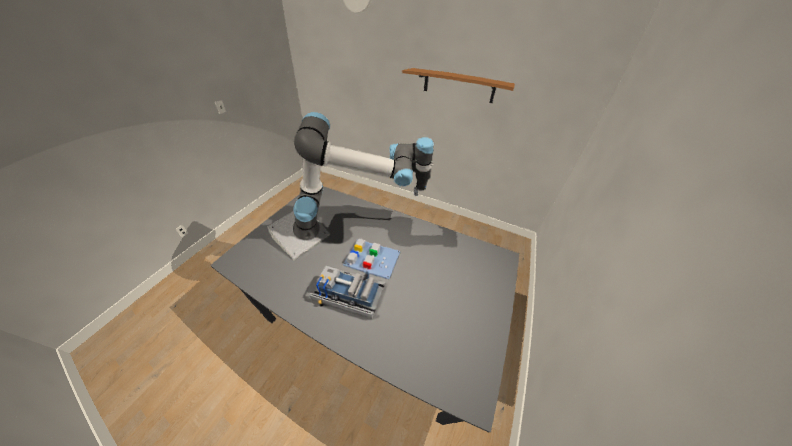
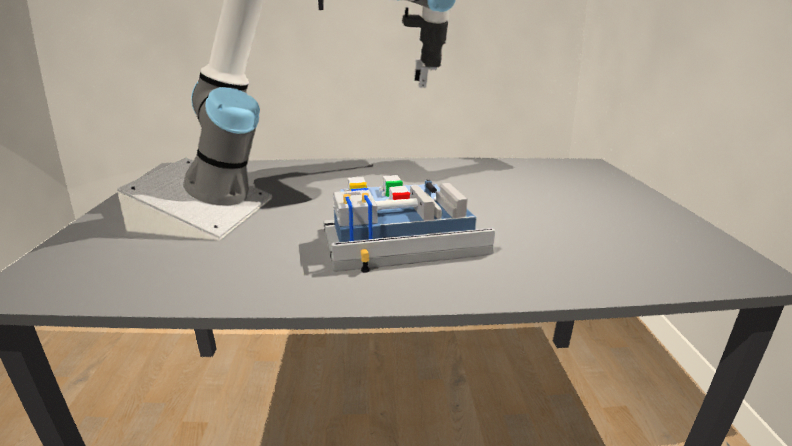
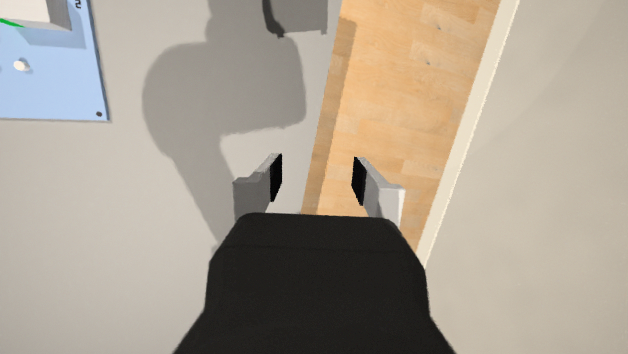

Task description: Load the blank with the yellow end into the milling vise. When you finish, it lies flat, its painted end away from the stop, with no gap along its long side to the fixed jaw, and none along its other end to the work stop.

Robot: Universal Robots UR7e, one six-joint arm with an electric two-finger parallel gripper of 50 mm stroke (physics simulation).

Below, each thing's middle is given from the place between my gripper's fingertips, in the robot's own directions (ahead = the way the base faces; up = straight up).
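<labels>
Relative to the light blue plate (image 1: 391, 255), my hand is some way past it, far to the left of it and a good way above it. Going by their middles, the plate is the nearest to my hand of the things named here. The actuator block (image 2: 360, 209) is 230 mm behind my hand and 580 mm to the right of it, and 170 mm below it. As for the pale rail (image 2: 348, 251), I find it 120 mm behind my hand, 660 mm to the right of it and 210 mm below it; of these things, going by their middles, the rail is the farthest from my hand.
</labels>
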